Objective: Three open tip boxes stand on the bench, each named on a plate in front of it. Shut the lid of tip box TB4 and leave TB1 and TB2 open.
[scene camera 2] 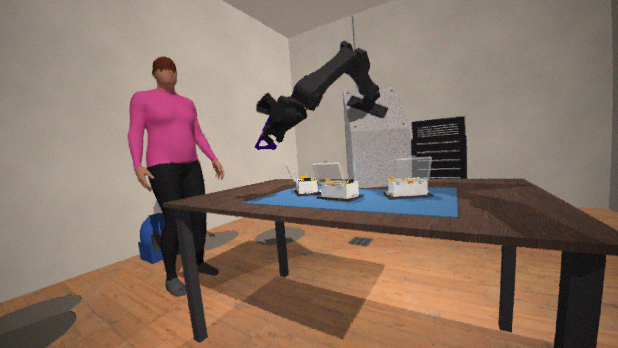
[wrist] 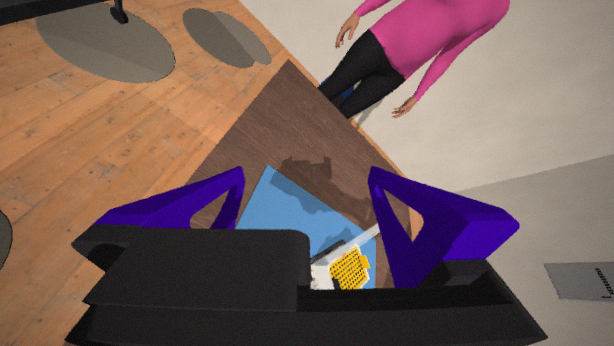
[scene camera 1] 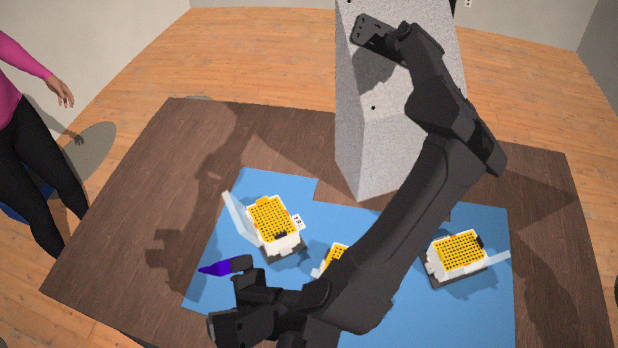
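Where they show: gripper, between the fingertips: (scene camera 2: 259,139) (wrist: 306,173) (scene camera 1: 205,298); arm's base, origin of its link: (scene camera 2: 367,107) (scene camera 1: 394,45).
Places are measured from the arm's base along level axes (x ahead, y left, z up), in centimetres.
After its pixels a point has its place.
The left tip box (scene camera 1: 272,225) @(x 33.2, y -14.0, z -33.8 cm) (scene camera 2: 306,187) (wrist: 350,268) @(x 31.9, y -16.1, z -33.7 cm) has a yellow rack and a clear lid (scene camera 1: 240,217) @(x 36.4, y -20.4, z -30.9 cm) (scene camera 2: 291,171) @(x 41.1, y -13.9, z -28.4 cm) tilted open. Its name plate (scene camera 1: 298,221) @(x 26.3, y -11.3, z -39.2 cm) seems to read TB4, but is blurred. The middle tip box (scene camera 1: 336,255) (scene camera 2: 340,190) @(x 38.2, y 11.0, z -35.6 cm) is partly hidden by the arm in scene camera 1; its lid (scene camera 2: 327,171) @(x 42.2, y 8.7, z -28.0 cm) stands open. The right tip box (scene camera 1: 459,252) (scene camera 2: 408,187) @(x 23.7, y 30.8, z -35.6 cm) also has its lid (scene camera 1: 498,258) @(x 24.4, y 36.1, z -25.1 cm) (scene camera 2: 414,168) @(x 25.6, y 34.0, z -28.5 cm) open. The other boxes' plates cannot be read. My gripper (scene camera 2: 264,135) @(x 60.1, y -7.0, z -14.6 cm) (wrist: 306,173) @(x 60.1, y -7.0, z -14.6 cm) is open and empty, high above the table's left part, apart from all boxes.
The boxes stand on a blue mat (scene camera 1: 267,179) @(x 18.1, y -26.1, z -39.4 cm) (scene camera 2: 440,205) @(x 30.2, y 43.8, z -39.4 cm) on a brown table (scene camera 1: 125,200) @(x 45.6, y -61.1, z -39.7 cm) (scene camera 2: 525,210) @(x 25.2, y 63.9, z -39.7 cm). A tall grey block (scene camera 1: 390,150) @(x 8.2, y 4.2, z -23.1 cm) (scene camera 2: 377,155) @(x 4.8, y 7.3, z -24.5 cm) rises behind them. A person in pink (scene camera 1: 10,95) (scene camera 2: 170,125) (wrist: 440,30) stands beyond the table's left side.
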